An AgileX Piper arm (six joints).
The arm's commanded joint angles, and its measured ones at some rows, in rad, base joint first. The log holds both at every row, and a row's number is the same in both.
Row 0, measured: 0.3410, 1.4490, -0.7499, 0.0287, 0.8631, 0.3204
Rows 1 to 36, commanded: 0.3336, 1.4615, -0.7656, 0.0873, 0.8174, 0.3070; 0.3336, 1.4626, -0.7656, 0.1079, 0.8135, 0.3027; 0.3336, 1.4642, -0.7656, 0.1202, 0.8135, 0.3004; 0.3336, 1.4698, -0.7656, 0.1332, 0.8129, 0.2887; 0.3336, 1.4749, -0.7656, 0.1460, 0.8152, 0.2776; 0.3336, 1.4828, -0.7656, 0.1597, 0.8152, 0.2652; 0.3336, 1.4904, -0.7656, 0.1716, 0.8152, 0.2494; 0.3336, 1.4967, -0.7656, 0.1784, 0.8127, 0.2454; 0.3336, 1.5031, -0.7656, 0.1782, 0.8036, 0.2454; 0.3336, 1.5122, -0.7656, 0.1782, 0.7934, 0.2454; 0.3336, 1.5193, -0.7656, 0.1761, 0.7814, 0.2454; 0.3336, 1.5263, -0.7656, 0.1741, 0.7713, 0.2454; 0.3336, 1.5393, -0.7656, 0.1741, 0.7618, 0.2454; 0.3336, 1.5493, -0.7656, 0.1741, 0.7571, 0.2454; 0.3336, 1.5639, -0.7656, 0.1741, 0.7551, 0.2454; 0.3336, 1.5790, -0.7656, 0.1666, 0.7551, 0.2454; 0.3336, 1.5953, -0.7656, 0.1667, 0.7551, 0.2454; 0.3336, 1.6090, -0.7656, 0.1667, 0.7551, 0.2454; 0.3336, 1.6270, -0.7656, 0.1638, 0.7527, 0.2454; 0.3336, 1.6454, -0.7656, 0.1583, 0.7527, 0.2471; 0.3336, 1.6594, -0.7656, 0.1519, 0.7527, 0.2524; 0.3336, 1.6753, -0.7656, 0.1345, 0.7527, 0.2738; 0.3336, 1.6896, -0.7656, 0.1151, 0.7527, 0.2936; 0.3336, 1.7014, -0.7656, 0.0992, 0.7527, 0.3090; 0.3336, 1.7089, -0.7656, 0.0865, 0.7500, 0.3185; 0.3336, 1.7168, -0.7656, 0.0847, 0.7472, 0.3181; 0.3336, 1.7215, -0.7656, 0.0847, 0.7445, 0.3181; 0.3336, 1.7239, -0.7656, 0.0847, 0.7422, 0.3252; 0.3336, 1.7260, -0.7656, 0.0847, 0.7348, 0.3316; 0.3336, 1.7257, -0.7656, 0.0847, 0.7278, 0.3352; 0.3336, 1.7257, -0.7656, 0.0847, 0.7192, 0.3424; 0.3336, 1.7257, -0.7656, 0.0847, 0.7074, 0.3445; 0.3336, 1.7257, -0.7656, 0.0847, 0.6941, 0.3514; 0.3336, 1.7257, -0.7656, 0.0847, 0.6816, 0.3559; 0.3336, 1.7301, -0.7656, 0.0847, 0.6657, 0.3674; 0.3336, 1.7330, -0.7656, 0.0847, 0.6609, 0.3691
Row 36, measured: 0.3410, 1.7262, -0.7614, 0.0955, 0.7041, 0.3454
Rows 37 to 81, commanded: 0.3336, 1.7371, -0.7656, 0.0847, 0.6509, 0.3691; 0.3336, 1.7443, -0.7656, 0.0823, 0.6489, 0.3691; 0.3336, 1.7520, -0.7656, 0.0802, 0.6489, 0.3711; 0.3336, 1.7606, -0.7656, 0.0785, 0.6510, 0.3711; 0.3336, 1.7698, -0.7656, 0.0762, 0.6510, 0.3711; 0.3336, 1.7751, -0.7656, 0.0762, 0.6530, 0.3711; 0.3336, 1.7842, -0.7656, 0.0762, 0.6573, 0.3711; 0.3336, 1.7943, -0.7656, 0.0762, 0.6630, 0.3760; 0.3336, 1.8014, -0.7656, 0.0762, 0.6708, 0.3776; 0.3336, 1.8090, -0.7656, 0.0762, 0.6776, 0.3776; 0.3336, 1.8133, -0.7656, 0.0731, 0.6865, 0.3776; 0.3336, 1.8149, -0.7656, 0.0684, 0.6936, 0.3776; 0.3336, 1.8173, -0.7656, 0.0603, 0.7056, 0.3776; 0.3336, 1.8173, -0.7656, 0.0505, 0.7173, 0.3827; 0.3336, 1.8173, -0.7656, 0.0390, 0.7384, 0.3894; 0.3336, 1.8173, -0.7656, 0.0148, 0.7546, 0.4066; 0.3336, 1.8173, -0.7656, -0.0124, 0.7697, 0.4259; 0.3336, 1.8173, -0.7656, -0.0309, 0.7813, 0.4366; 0.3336, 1.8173, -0.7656, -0.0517, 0.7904, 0.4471; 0.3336, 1.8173, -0.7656, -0.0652, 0.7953, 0.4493; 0.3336, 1.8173, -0.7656, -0.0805, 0.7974, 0.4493; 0.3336, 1.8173, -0.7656, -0.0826, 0.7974, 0.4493; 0.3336, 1.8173, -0.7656, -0.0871, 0.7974, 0.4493; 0.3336, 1.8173, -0.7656, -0.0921, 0.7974, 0.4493; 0.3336, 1.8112, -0.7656, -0.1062, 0.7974, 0.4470; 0.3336, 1.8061, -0.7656, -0.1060, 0.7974, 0.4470; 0.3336, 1.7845, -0.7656, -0.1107, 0.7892, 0.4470; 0.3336, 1.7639, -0.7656, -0.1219, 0.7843, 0.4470; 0.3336, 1.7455, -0.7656, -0.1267, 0.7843, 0.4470; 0.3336, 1.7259, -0.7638, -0.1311, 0.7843, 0.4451; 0.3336, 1.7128, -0.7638, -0.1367, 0.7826, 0.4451; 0.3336, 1.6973, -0.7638, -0.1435, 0.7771, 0.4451; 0.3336, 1.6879, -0.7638, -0.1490, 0.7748, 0.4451; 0.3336, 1.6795, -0.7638, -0.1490, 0.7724, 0.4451; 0.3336, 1.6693, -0.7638, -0.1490, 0.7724, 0.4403; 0.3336, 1.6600, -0.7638, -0.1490, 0.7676, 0.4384; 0.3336, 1.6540, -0.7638, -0.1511, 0.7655, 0.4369; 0.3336, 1.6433, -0.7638, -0.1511, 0.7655, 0.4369; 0.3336, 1.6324, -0.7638, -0.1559, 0.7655, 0.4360; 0.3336, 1.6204, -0.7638, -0.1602, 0.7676, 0.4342; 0.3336, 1.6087, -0.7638, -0.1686, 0.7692, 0.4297; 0.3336, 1.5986, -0.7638, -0.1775, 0.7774, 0.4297; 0.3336, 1.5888, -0.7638, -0.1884, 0.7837, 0.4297; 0.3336, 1.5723, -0.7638, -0.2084, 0.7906, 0.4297; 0.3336, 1.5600, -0.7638, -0.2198, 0.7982, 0.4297
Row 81, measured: 0.3386, 1.6119, -0.7666, -0.1665, 0.7734, 0.4396
